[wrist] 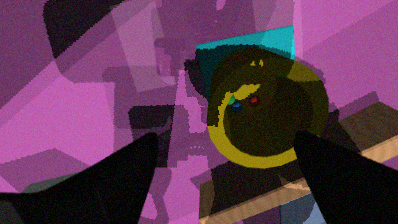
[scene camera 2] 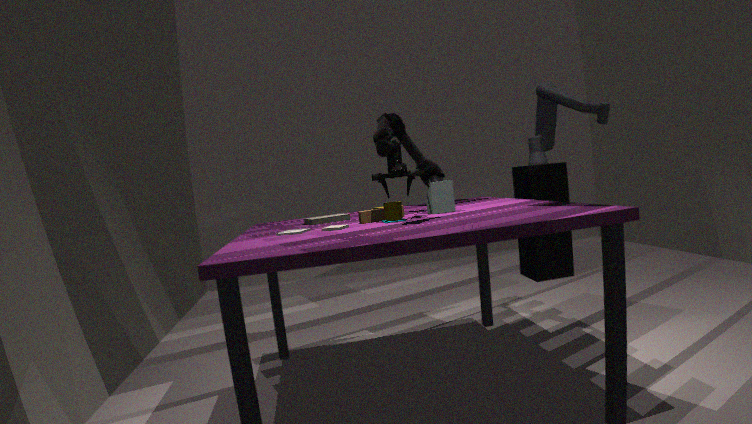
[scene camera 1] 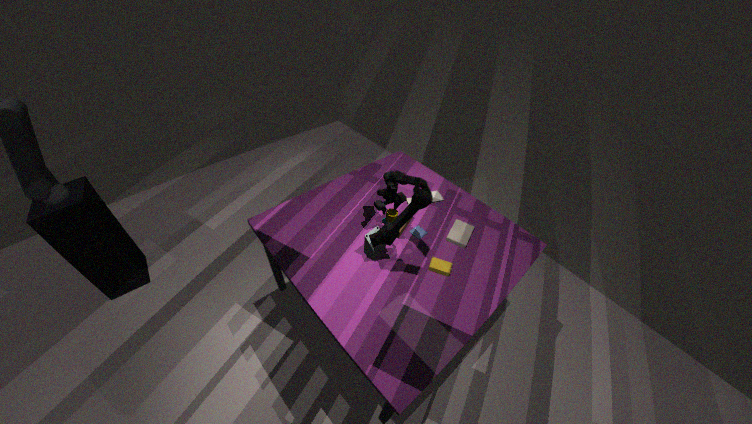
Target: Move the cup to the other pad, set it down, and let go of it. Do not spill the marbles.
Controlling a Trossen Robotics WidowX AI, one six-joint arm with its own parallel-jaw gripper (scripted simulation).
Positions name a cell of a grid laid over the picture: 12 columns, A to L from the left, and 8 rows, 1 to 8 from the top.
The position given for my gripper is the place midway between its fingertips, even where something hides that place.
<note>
My gripper (scene camera 2: G4) is open, holding nothing.
My gripper also shows in the wrist view (wrist: G5).
</note>
